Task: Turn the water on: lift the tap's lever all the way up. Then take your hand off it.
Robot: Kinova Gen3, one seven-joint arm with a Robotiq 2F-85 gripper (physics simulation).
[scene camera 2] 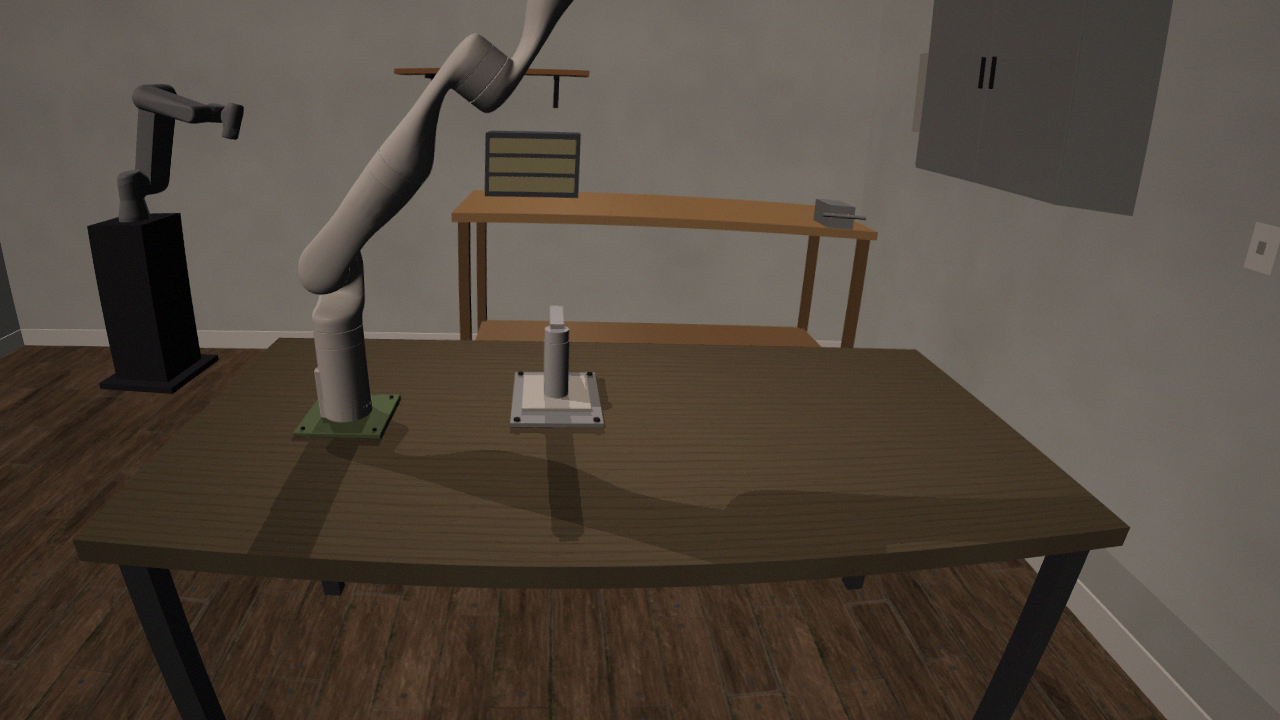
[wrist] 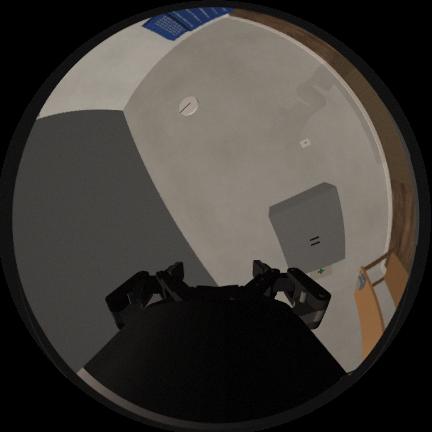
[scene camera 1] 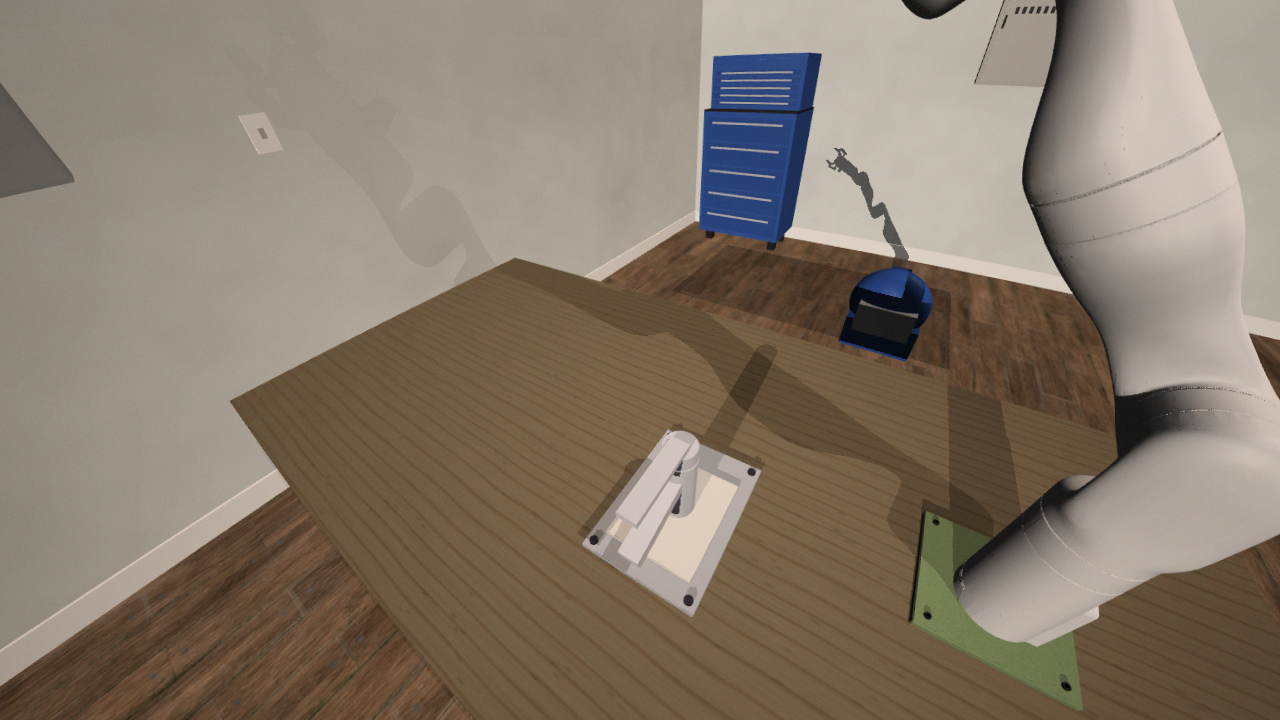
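Observation:
The tap is a white post standing on a pale square base plate. Its flat lever starts at the top of the post and reaches out over the spout, roughly in line with it. The lever's exact tilt is hard to tell. My gripper is open and empty, its two black fingers wide apart. It is high up and well away from the tap, facing the wall and ceiling. The gripper does not show in either scene view, and the tap does not show in the wrist view.
The tap's plate is on the wooden table. My arm rises from a green base plate beside the tap. A wall and a grey cabinet are off to one side.

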